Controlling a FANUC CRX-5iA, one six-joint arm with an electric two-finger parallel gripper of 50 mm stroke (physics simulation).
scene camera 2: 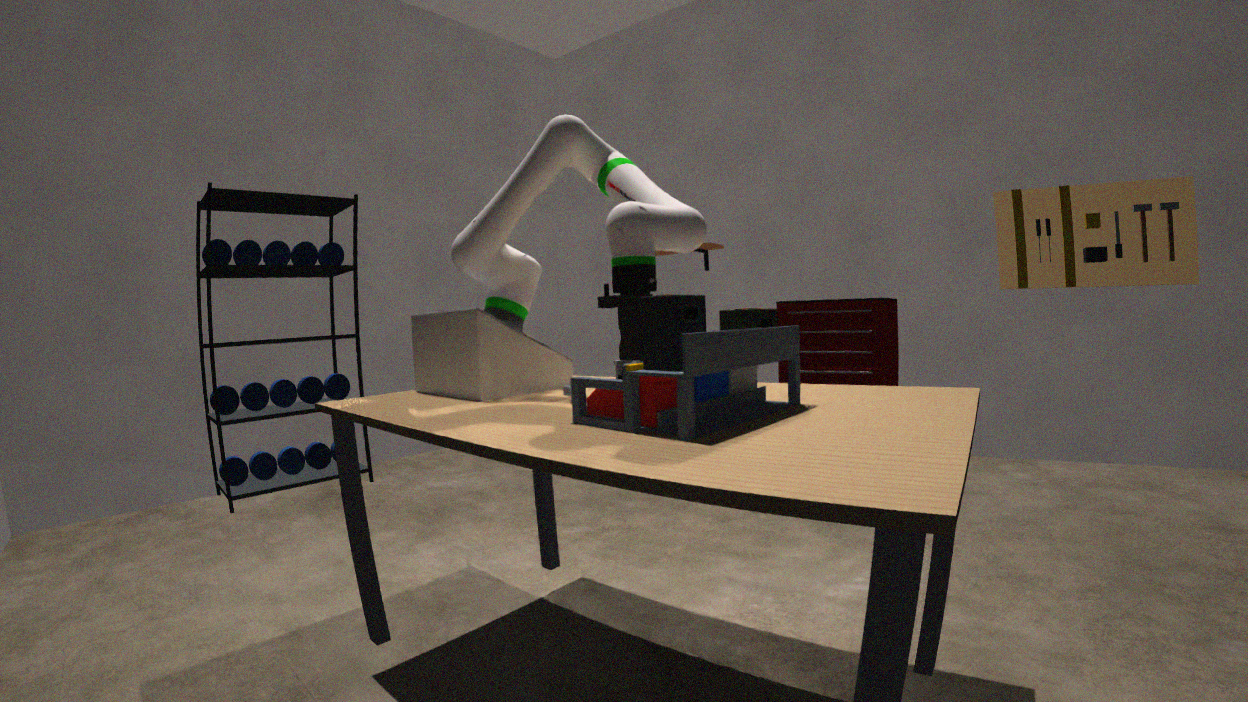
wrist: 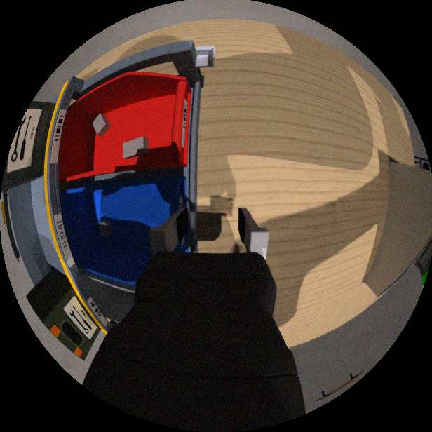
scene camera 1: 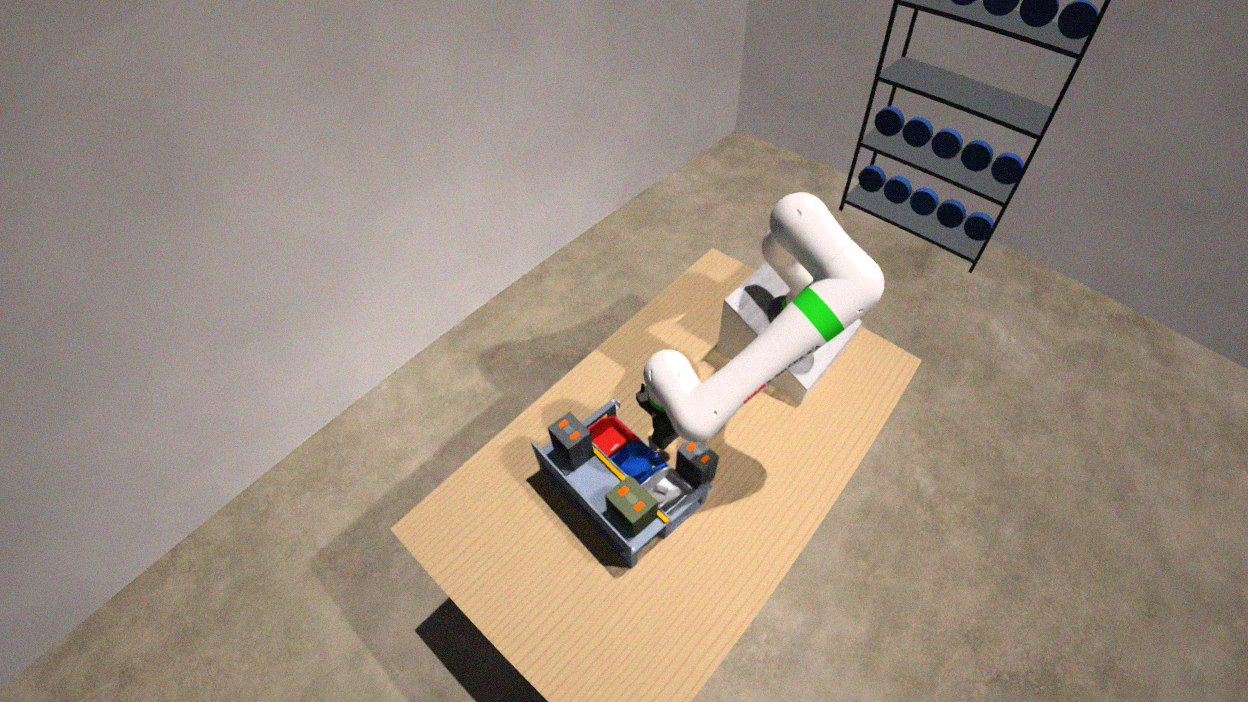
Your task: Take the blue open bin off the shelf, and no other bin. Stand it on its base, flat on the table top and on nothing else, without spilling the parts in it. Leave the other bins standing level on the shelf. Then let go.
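Note:
The blue open bin sits on the shelf, between the red bin and a grey bin. A dark round part lies in the blue bin; gripper and shadow hide some of its inside. My gripper is open and empty at the blue bin's front. In the wrist view one finger is over the bin's front inner edge and the other is outside, over the table side. The fingertips are hard to make out in the scene views.
A dark case and an olive case stand on the shelf top behind a yellow-edged rail. Another dark case stands near the grey bin. The arm's pale pedestal stands at the wooden table's far end.

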